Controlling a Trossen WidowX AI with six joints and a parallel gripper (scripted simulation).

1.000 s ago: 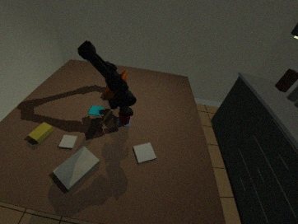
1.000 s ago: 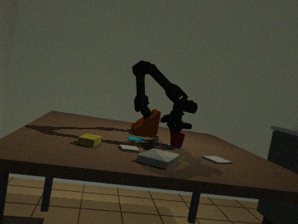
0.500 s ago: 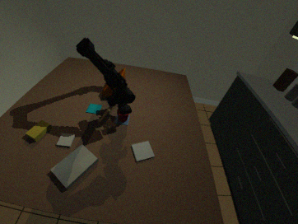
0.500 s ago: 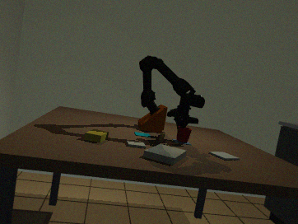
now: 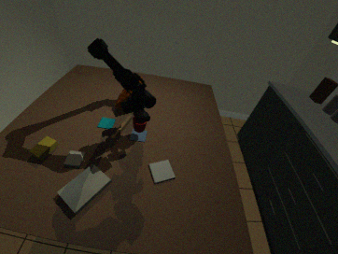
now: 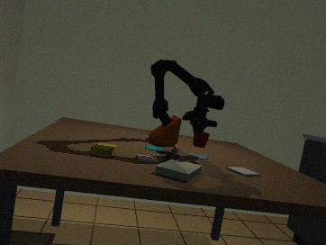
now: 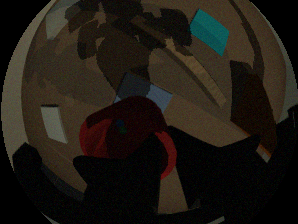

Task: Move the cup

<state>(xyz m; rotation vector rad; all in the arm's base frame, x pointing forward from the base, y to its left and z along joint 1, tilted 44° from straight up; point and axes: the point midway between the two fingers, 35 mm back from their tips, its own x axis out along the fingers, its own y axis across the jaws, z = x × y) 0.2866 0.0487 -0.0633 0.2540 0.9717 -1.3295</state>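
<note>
Now: gripper tip 30 mm short of the dark red cup and 10 mm to the right of it. From my gripper tip the other things lie so: cyan pad (40 mm behind, 190 mm to the right, 100 mm below); blue pad (30 mm ahead, 10 mm to the left, 100 mm below); white tile (240 mm ahead, 150 mm to the left, 80 mm below).
</note>
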